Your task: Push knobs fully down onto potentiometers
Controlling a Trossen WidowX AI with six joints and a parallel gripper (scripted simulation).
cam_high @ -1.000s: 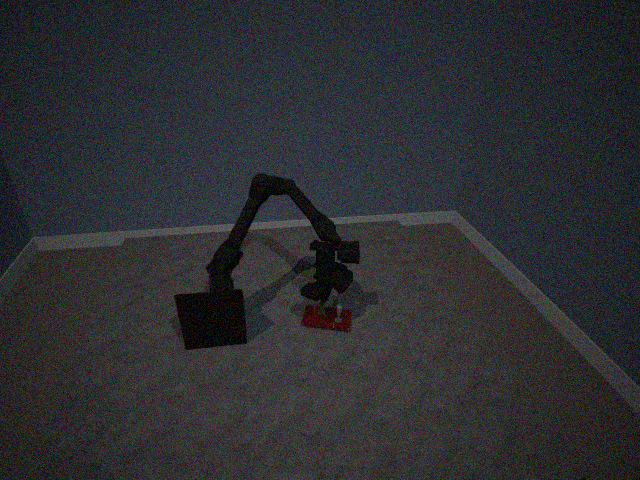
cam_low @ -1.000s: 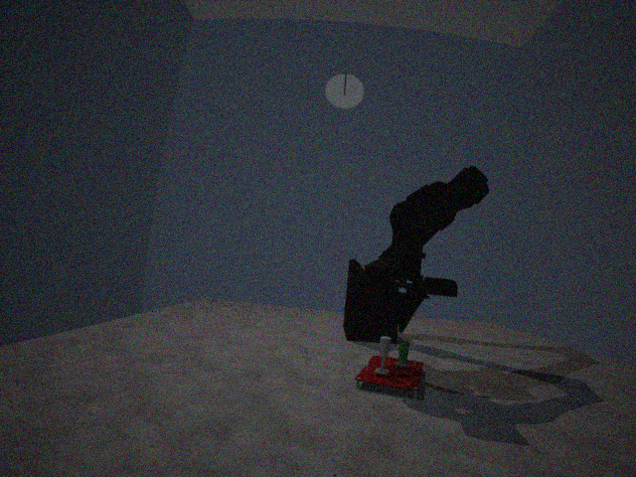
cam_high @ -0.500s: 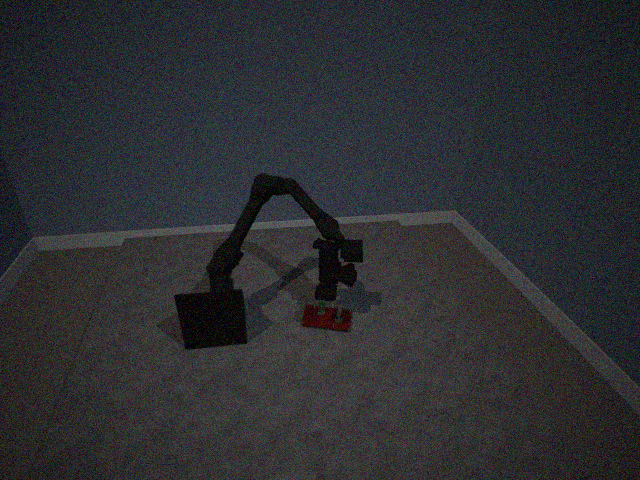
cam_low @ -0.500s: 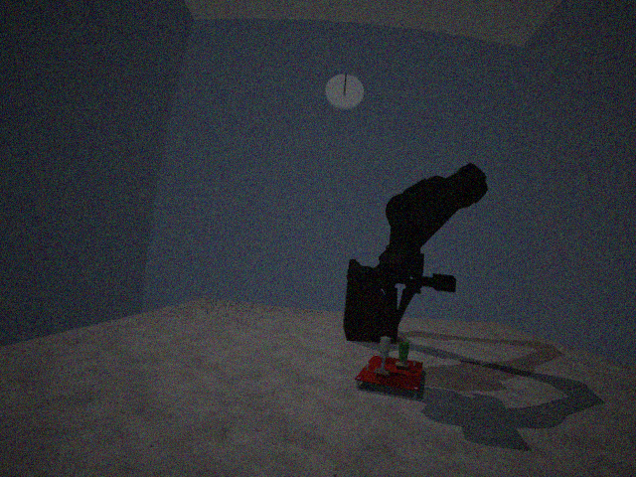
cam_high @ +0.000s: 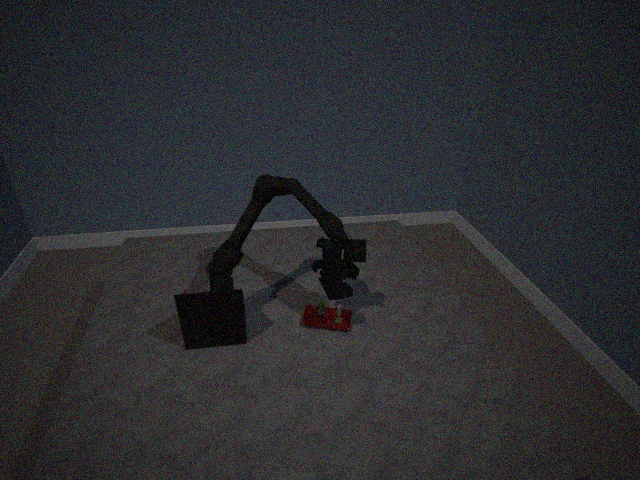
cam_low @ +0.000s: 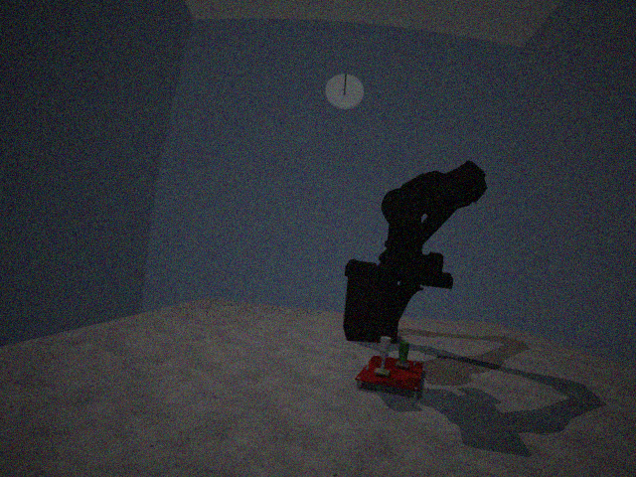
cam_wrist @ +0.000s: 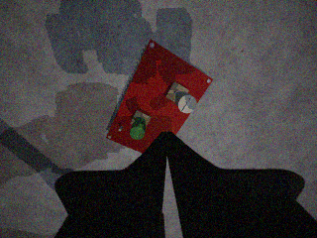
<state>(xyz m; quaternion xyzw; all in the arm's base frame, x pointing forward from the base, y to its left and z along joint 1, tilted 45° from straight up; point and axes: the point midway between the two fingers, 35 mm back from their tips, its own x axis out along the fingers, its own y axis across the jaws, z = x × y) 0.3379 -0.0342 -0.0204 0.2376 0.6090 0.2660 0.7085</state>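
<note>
Now: gripper tip 30 mm short of the grey knob, 30 mm above it and 20 mm to the left of it. From my gripper tip the other things lie so: green knob: 50 mm below, 30 mm to the left, 20 mm behind.
</note>
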